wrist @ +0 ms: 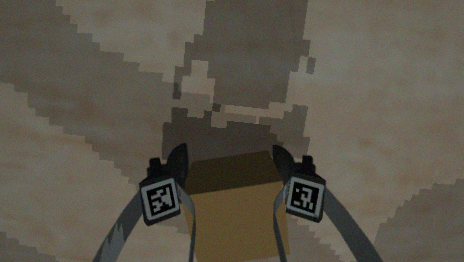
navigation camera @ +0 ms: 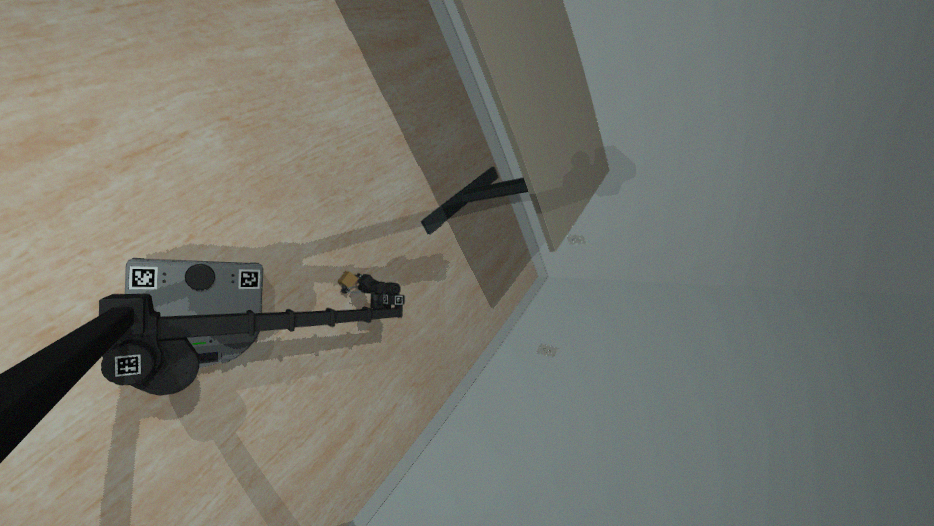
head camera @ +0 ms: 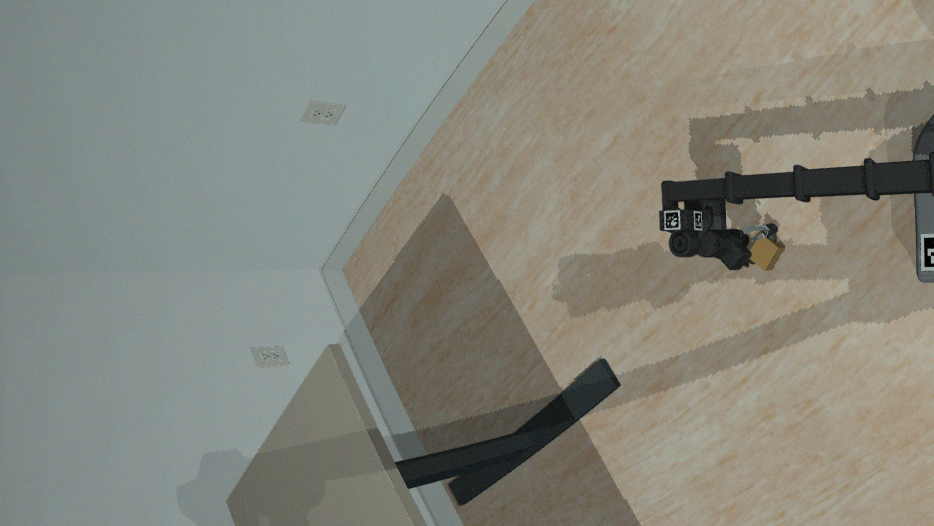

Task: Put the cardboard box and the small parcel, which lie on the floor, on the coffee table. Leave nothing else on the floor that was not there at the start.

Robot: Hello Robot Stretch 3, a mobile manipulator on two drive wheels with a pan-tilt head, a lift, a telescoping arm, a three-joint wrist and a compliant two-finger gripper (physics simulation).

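Frame: origin at the robot's base, x right, y ahead, z up, level; millimetres.
Seen in the pictures: gripper, fingertip midpoint: (wrist: 230, 163) (navigation camera: 349, 282) (head camera: 762, 245); robot's base, origin of the base link: (navigation camera: 200, 275).
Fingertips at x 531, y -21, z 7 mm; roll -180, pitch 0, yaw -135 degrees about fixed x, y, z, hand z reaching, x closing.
Pixels of each thing's top centre, then the offset from my fingertips to it. "spot": a spot on its surface instead. Level surfaces: height alone.
- small parcel, middle of its top: (wrist: 238, 227) (head camera: 762, 251) (navigation camera: 350, 280) dx -16, dy +12, dz +49 mm
- table, its level: dz +714 mm
- table's dark leg, surface spot: (navigation camera: 470, 192) spot: dx +632, dy +509, dz +90 mm
The small parcel (head camera: 767, 253) (navigation camera: 347, 280) (wrist: 237, 220), a plain yellow-brown block, is at the end of the arm, low over or on the floor; which of the two I cannot tell. My gripper (head camera: 760, 245) (navigation camera: 353, 284) (wrist: 230, 163) is shut on it, with one fingertip against each side in the wrist view. One finger is partly hidden in the head view. A table (head camera: 294, 405) (navigation camera: 542, 98) with a tan top and a dark crossed leg stands by the wall, and looks like the coffee table. The larger cardboard box does not show in these views.
The table's dark leg (head camera: 535, 437) (navigation camera: 470, 192) reaches out over the floor beside the arm's side of the room. Walls meet in a corner behind the table. My grey base (navigation camera: 196, 290) stands on the floor, with the extended arm (head camera: 830, 181) (navigation camera: 307, 320) reaching toward the walls.
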